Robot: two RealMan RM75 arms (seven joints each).
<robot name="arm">
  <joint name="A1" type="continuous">
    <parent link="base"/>
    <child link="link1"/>
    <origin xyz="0 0 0.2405" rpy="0 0 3.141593"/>
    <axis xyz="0 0 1"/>
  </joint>
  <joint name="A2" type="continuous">
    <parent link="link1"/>
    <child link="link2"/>
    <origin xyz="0 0 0" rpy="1.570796 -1.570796 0"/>
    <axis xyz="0 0 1"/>
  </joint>
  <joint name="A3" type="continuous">
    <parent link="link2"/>
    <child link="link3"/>
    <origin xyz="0.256 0 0" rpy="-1.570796 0 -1.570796"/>
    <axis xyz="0 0 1"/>
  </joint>
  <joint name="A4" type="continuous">
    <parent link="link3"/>
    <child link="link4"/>
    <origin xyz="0 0 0" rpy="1.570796 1.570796 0"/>
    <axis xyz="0 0 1"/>
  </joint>
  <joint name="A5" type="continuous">
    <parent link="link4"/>
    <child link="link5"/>
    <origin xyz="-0.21 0 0" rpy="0 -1.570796 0"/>
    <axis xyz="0 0 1"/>
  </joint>
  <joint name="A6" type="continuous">
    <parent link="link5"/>
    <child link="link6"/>
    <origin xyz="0 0 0" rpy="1.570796 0 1.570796"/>
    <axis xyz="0 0 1"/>
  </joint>
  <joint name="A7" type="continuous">
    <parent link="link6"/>
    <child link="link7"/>
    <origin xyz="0 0.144 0" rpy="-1.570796 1.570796 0"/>
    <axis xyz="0 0 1"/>
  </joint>
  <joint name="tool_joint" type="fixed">
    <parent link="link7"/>
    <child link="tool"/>
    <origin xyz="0 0 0" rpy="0 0 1.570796"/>
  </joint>
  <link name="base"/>
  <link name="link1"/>
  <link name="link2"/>
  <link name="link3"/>
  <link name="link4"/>
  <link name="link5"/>
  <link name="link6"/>
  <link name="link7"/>
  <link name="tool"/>
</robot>
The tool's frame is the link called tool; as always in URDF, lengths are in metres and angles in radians. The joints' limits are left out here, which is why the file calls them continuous.
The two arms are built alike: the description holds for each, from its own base.
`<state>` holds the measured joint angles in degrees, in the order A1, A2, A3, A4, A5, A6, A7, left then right.
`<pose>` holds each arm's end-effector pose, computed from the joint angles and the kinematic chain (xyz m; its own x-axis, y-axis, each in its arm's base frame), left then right.
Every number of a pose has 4 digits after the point.
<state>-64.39 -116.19 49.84 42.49 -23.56 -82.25 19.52 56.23 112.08 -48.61 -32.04 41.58 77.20 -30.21</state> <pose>-0.1246 0.4484 0.0086 0.4458 0.8926 0.0672 0.8375 -0.3894 -0.3834 0.1813 0.4350 0.0055 0.3520 -0.9195 -0.1750 -0.9324 -0.3280 -0.1517</pose>
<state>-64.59 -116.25 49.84 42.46 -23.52 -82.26 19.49 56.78 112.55 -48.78 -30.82 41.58 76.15 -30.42</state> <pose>-0.1231 0.4486 0.0081 0.4480 0.8916 0.0660 0.8365 -0.3920 -0.3830 0.1797 0.4346 -0.0016 0.3521 -0.9204 -0.1701 -0.9324 -0.3292 -0.1490</pose>
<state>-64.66 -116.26 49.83 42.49 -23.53 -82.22 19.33 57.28 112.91 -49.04 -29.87 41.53 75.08 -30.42</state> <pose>-0.1224 0.4488 0.0081 0.4472 0.8918 0.0681 0.8372 -0.3906 -0.3828 0.1782 0.4349 -0.0072 0.3523 -0.9207 -0.1681 -0.9321 -0.3291 -0.1509</pose>
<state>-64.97 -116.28 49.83 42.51 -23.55 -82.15 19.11 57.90 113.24 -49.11 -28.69 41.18 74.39 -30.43</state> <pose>-0.1198 0.4496 0.0080 0.4494 0.8905 0.0708 0.8368 -0.3919 -0.3824 0.1769 0.4341 -0.0131 0.3511 -0.9229 -0.1580 -0.9322 -0.3287 -0.1516</pose>
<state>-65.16 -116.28 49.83 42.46 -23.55 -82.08 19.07 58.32 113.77 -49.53 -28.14 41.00 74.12 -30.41</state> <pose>-0.1184 0.4501 0.0079 0.4516 0.8894 0.0715 0.8359 -0.3937 -0.3825 0.1746 0.4321 -0.0193 0.3551 -0.9237 -0.1436 -0.9304 -0.3343 -0.1505</pose>
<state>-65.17 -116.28 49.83 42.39 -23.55 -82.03 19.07 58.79 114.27 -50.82 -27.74 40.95 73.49 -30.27</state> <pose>-0.1185 0.4501 0.0077 0.4513 0.8895 0.0715 0.8360 -0.3934 -0.3825 0.1720 0.4308 -0.0258 0.3672 -0.9215 -0.1269 -0.9244 -0.3463 -0.1601</pose>
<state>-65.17 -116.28 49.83 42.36 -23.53 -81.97 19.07 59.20 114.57 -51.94 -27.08 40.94 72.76 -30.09</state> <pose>-0.1186 0.4502 0.0077 0.4513 0.8895 0.0719 0.8359 -0.3931 -0.3830 0.1709 0.4298 -0.0311 0.3735 -0.9207 -0.1137 -0.9204 -0.3524 -0.1696</pose>
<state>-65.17 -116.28 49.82 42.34 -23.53 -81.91 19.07 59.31 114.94 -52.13 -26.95 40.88 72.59 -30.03</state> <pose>-0.1187 0.4503 0.0077 0.4513 0.8894 0.0727 0.8360 -0.3929 -0.3831 0.1698 0.4285 -0.0345 0.3745 -0.9209 -0.1081 -0.9199 -0.3543 -0.1681</pose>
